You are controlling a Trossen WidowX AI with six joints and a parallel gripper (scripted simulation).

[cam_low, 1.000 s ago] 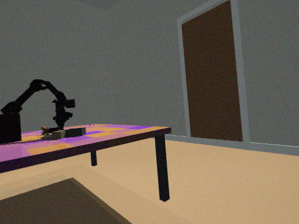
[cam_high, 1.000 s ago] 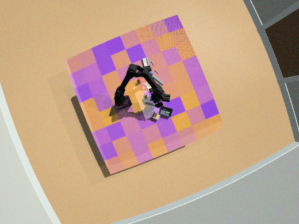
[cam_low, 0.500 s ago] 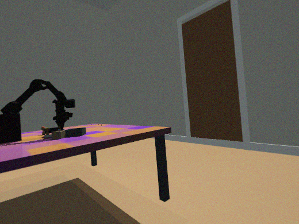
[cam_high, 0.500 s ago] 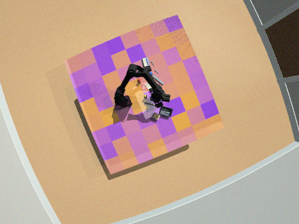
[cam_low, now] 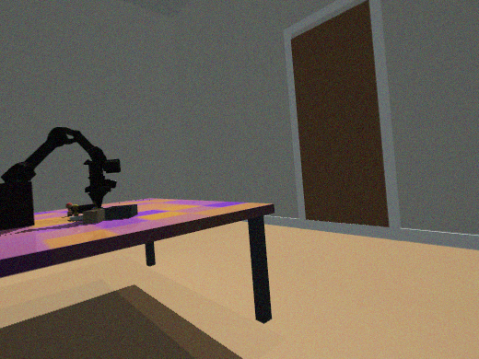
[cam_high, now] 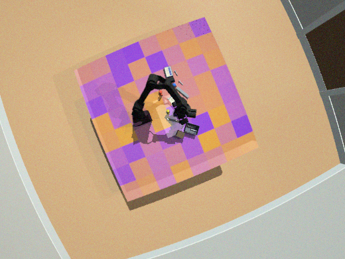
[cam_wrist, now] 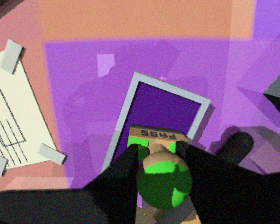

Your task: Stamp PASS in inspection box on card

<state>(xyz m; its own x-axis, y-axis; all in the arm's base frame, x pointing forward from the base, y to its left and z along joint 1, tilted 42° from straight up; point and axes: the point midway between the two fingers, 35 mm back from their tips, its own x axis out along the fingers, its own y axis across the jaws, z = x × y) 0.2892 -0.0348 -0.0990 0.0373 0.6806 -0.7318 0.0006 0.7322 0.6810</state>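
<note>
The green stamp is right at my gripper tip. The rest, counted from my gripper tip: white card: 130 mm to the left, 40 mm below, 20 mm ahead; ink pad: 30 mm below; yellow-topped stamp: 80 mm behind, 50 mm to the left, 20 mm below.
</note>
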